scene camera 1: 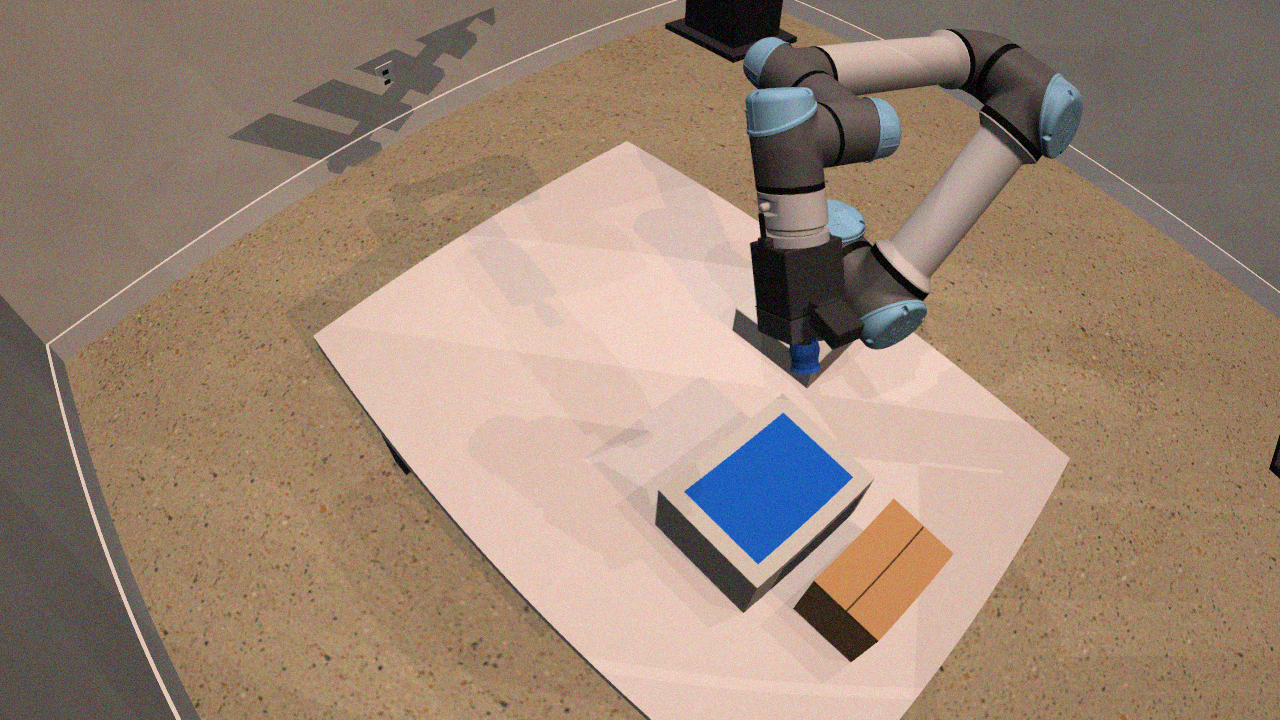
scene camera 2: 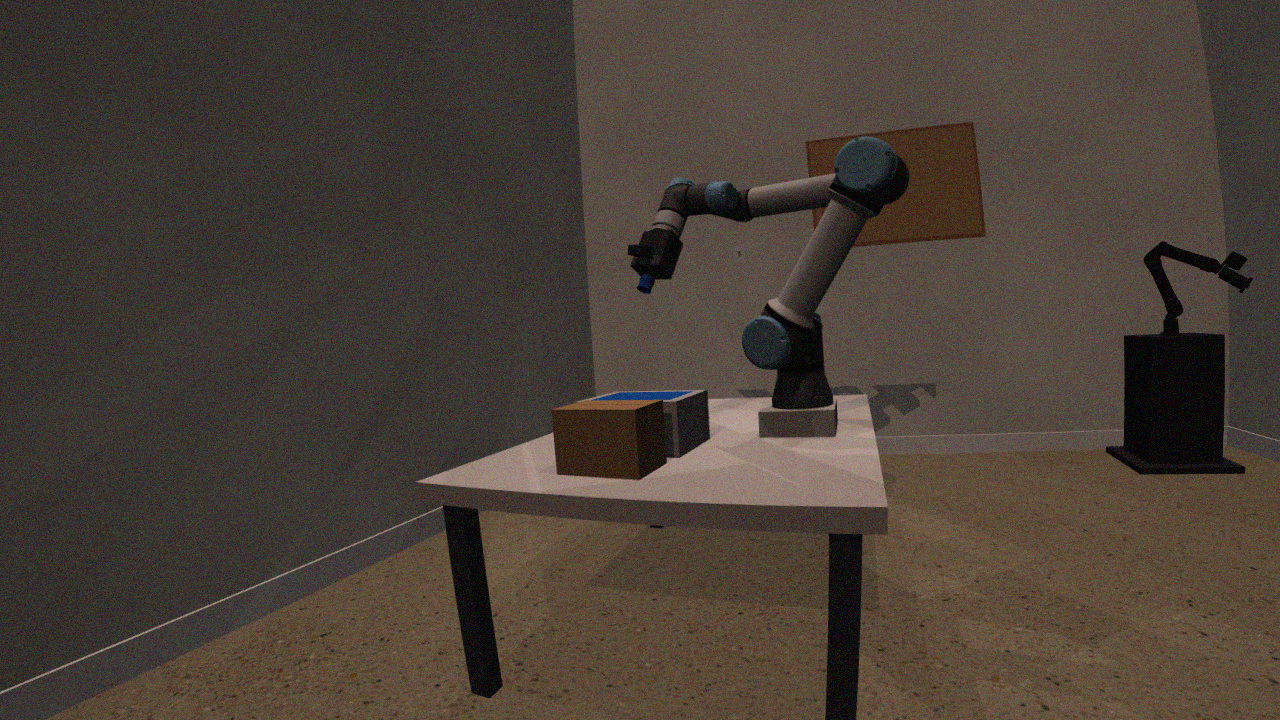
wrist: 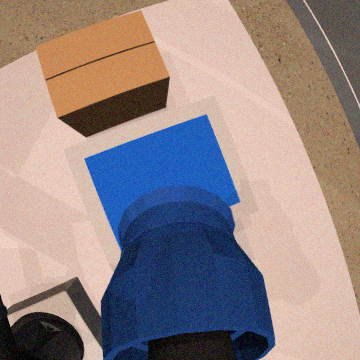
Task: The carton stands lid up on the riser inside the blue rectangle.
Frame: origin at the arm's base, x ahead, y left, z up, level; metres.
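Seen in the pictures: end effector, tool point: (scene camera 1: pixel 805 367) (scene camera 2: pixel 643 289) (wrist: pixel 177 235); arm's base, origin of the base link: (scene camera 2: pixel 802 404) (wrist: pixel 46 345).
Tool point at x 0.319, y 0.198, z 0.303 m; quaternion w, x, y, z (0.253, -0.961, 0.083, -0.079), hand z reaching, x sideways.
Offsets run from my tool point to a thing's middle.
The orange-brown carton @(dy +0.229, dx -0.014, dz -0.302 m) (scene camera 1: pixel 881 568) (scene camera 2: pixel 608 438) (wrist: pixel 102 62) stands on the table beside the riser, its seamed lid facing up. The riser @(dy +0.018, dx +0.013, dz -0.307 m) (scene camera 1: pixel 705 548) (scene camera 2: pixel 689 422) (wrist: pixel 227 130) is a grey block whose top bears the blue rectangle @(dy +0.018, dx +0.013, dz -0.247 m) (scene camera 1: pixel 768 488) (scene camera 2: pixel 646 394) (wrist: pixel 160 160); no carton is on it. My suction cup (scene camera 1: pixel 805 371) (scene camera 2: pixel 644 288) (wrist: pixel 177 200) is blue, tilted and free, with nothing on it. It hangs in the air well above the table, higher than the riser and the carton. In the wrist view it covers part of the blue rectangle.
The pale table (scene camera 1: pixel 429 376) (scene camera 2: pixel 760 510) (wrist: pixel 285 165) carries the arm's base block (scene camera 2: pixel 798 420) behind the riser. A narrow gap separates carton and riser. A black pedestal (scene camera 1: pixel 733 22) (scene camera 2: pixel 1174 402) with a small dark arm (scene camera 2: pixel 1168 273) stands away from the table. A brown board (scene camera 2: pixel 930 188) hangs on the wall.
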